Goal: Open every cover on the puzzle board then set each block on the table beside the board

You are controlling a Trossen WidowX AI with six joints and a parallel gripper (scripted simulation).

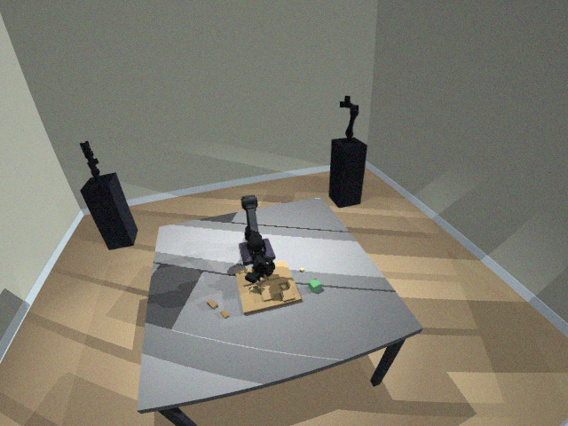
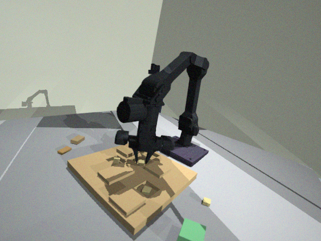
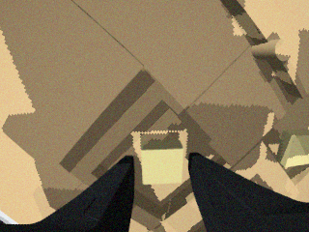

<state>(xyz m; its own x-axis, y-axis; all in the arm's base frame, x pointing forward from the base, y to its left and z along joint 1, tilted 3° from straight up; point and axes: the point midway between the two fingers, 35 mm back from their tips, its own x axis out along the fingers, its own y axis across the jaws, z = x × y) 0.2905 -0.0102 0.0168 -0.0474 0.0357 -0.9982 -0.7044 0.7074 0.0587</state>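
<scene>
The green cube is 140 mm ahead of my gripper tip, 260 mm to the left of it and 10 mm above it.
</scene>
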